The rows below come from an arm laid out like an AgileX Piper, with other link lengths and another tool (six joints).
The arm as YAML. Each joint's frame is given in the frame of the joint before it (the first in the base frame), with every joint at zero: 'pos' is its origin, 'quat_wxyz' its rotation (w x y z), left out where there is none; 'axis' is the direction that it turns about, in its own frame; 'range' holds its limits. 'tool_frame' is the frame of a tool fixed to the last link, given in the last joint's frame.
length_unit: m
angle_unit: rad
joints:
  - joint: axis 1
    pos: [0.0, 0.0, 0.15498]
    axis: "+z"
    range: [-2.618, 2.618]
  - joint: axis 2
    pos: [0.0, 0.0, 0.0]
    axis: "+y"
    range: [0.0, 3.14]
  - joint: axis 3
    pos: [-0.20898, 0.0, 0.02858]
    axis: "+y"
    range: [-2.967, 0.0]
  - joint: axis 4
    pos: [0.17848, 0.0, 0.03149]
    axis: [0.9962, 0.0, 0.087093]
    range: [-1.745, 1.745]
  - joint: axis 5
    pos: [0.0, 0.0, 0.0]
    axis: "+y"
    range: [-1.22, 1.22]
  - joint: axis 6
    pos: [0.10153, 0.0, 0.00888]
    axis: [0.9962, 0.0, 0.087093]
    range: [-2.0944, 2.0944]
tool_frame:
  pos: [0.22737, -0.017, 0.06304]
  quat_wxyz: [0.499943, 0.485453, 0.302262, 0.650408]
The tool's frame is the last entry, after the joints.
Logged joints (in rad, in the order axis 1, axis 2, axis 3, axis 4, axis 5, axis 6), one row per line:
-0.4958, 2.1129, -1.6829, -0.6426, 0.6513, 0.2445
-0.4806, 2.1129, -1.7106, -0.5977, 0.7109, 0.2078
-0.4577, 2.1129, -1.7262, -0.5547, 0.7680, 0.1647
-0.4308, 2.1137, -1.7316, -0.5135, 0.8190, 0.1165
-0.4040, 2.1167, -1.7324, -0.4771, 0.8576, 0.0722
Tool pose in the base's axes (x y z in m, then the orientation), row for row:
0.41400, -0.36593, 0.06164, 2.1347, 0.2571, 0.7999
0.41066, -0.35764, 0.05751, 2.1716, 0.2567, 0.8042
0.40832, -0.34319, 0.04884, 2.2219, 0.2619, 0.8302
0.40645, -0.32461, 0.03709, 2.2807, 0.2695, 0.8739
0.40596, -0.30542, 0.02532, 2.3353, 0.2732, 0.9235
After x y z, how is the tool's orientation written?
As angles about the fixed x, y, z axes (roll, pitch, yaw), in radians.
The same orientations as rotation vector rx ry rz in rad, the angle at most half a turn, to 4 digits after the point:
1.8897, 0.9623, 0.2018
1.9216, 0.9761, 0.1881
1.9525, 1.0171, 0.1740
1.9799, 1.0794, 0.1609
2.0001, 1.1460, 0.1541

